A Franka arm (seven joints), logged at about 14 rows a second.
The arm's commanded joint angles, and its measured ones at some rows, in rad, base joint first. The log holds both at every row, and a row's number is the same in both.
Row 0, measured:
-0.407 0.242 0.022 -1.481 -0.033 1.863 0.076
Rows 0 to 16, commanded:
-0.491 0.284 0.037 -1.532 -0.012 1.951 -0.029
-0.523 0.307 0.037 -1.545 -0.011 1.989 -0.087
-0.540 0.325 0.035 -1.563 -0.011 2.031 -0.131
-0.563 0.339 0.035 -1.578 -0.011 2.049 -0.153
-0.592 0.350 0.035 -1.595 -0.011 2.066 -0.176
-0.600 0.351 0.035 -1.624 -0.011 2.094 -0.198
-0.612 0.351 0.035 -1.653 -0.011 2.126 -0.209
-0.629 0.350 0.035 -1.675 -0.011 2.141 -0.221
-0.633 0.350 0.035 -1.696 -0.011 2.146 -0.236
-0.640 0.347 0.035 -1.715 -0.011 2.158 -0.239
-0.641 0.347 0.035 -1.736 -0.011 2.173 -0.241
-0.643 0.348 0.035 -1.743 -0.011 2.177 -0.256
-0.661 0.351 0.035 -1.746 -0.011 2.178 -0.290
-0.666 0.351 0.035 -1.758 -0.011 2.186 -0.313
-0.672 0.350 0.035 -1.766 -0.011 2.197 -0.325
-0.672 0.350 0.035 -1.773 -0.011 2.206 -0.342
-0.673 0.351 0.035 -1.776 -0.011 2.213 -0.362
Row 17, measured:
-0.653 0.373 0.019 -1.733 -0.030 2.174 -0.314
